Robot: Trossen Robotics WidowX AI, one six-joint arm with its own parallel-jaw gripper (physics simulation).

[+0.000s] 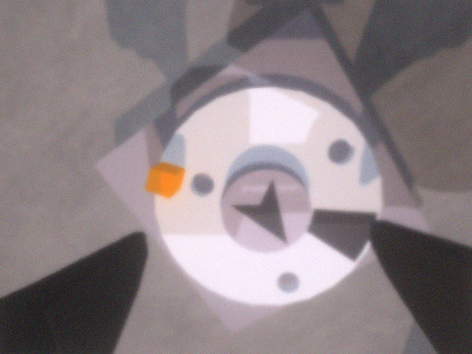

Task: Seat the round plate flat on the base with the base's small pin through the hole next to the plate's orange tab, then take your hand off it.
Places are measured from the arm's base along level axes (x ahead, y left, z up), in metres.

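Pixels of known places: gripper, fingertip midpoint: (258, 236).
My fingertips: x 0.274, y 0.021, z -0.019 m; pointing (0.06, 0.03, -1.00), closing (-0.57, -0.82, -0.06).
Observation:
Behind a point stands the place of what it marks.
The white round plate (200, 260) {x 0.271, y 0.059, z -0.042 m} lies over the square pinkish-grey base (122, 167) {x 0.331, y 0.062, z -0.053 m}, around its raised round centre with a dark arrow (270, 207) {x 0.276, y 0.012, z -0.034 m}. An orange tab (166, 181) {x 0.313, y 0.039, z -0.029 m} stands at the plate's left rim. The hole (202, 184) {x 0.299, y 0.036, z -0.053 m} next to it looks dark grey; I cannot tell whether the pin is in it. Two more holes show, at upper right (341, 151) {x 0.272, y -0.028, z -0.053 m} and at the bottom (288, 282) {x 0.227, y 0.034, z -0.053 m}. Whether the plate is fully flat is unclear. My gripper (258, 236) {x 0.274, y 0.021, z -0.019 m} is open and empty, one finger left of the plate, the other close by its right rim.
A dark wedge mark (345, 232) {x 0.242, y -0.007, z -0.040 m} lies on the plate's right side. Shadows fall across the upper part of the base and the grey table top (55, 100) {x 0.385, y 0.079, z -0.077 m}. The base's corners reach out beyond the plate at the left, top, right and bottom.

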